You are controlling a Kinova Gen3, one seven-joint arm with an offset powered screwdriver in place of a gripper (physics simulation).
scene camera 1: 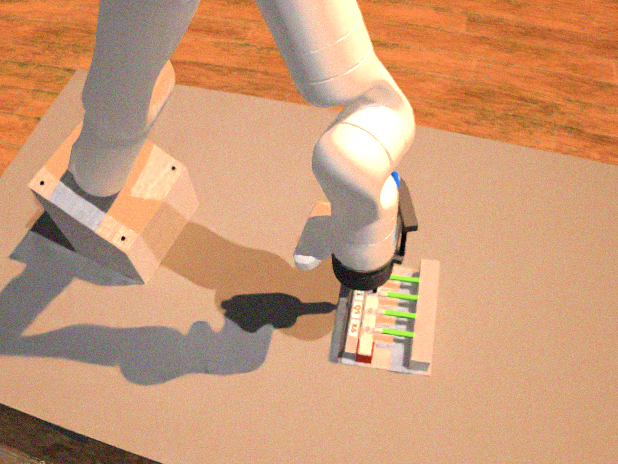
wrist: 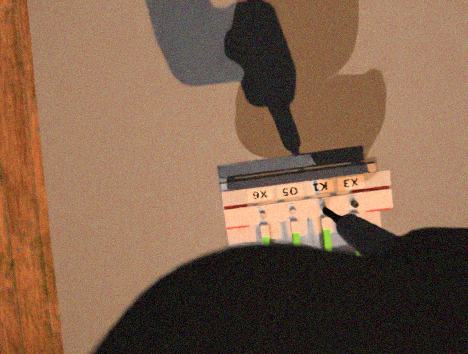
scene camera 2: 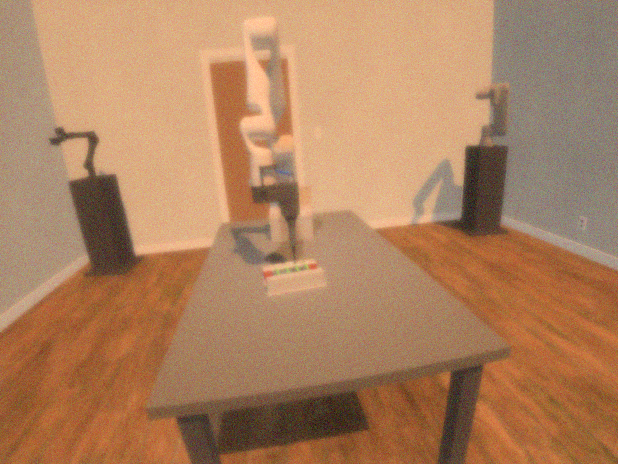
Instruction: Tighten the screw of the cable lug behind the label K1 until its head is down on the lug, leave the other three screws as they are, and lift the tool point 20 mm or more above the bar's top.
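Places are measured from the arm's base along level axes (x ahead, y left, z up), in centimetres.
Pixels of known places: end effector, tool point: [scene camera 1: 375, 292] [wrist: 324, 210] [scene camera 2: 294, 263]; arm's base, origin of the base link: [scene camera 1: 100, 170].
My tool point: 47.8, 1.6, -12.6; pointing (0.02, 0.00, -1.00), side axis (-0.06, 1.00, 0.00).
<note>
For each thing: its top centre in the pictures, then the offset to it from my tool point, as dx, dy, dz. "spot": a spot on its surface instead. Level surfaces: height alone.
- label K1, middle of its top: [wrist: 320, 186] -2.4, -0.6, -0.4
- X3, surface spot: [wrist: 351, 183] spot: -3.0, +2.6, -0.4
- screwdriver, middle of its top: [wrist: 349, 227] [scene camera 2: 293, 245] -0.1, +0.0, +6.4
- X3 screw, middle of its top: [wrist: 355, 204] -0.9, +3.0, +0.3
- Q5 screw, middle of its top: [wrist: 293, 212] +0.4, -3.3, +0.3
- X6 screw, middle of its top: [wrist: 263, 216] +1.1, -6.4, +0.3
- bar, surface spot: [scene camera 1: 366, 345] spot: +1.8, -8.9, -0.5
- table, its level: dz -4.7
The label K1 [wrist: 320, 186] is the third from the left in the wrist view, between Q5 [wrist: 290, 191] and X3 [wrist: 351, 183]. My screwdriver [wrist: 325, 209] [scene camera 2: 294, 258] points down, its dark tip at the K1 lug's screw, which it largely covers. Whether the tip touches the screw, and how far down the head is, cannot be told. The X3 screw [wrist: 354, 203] looks dark and raised. The Q5 screw [wrist: 292, 209] and X6 screw [wrist: 262, 213] stand clear of the tool. In scene camera 1 the wrist hides the K1 end of the bar [scene camera 1: 366, 345].
Green cables [scene camera 1: 398, 333] [wrist: 327, 240] run from the lugs to a long raised wall [scene camera 1: 428, 310] [scene camera 2: 297, 284]. The labels sit on a raised strip along the bar's other side. The arm's pedestal [scene camera 1: 165, 220] stands on the table [scene camera 1: 525, 300] [scene camera 2: 325, 335]. Two other arms stand on dark plinths beyond the table.
</note>
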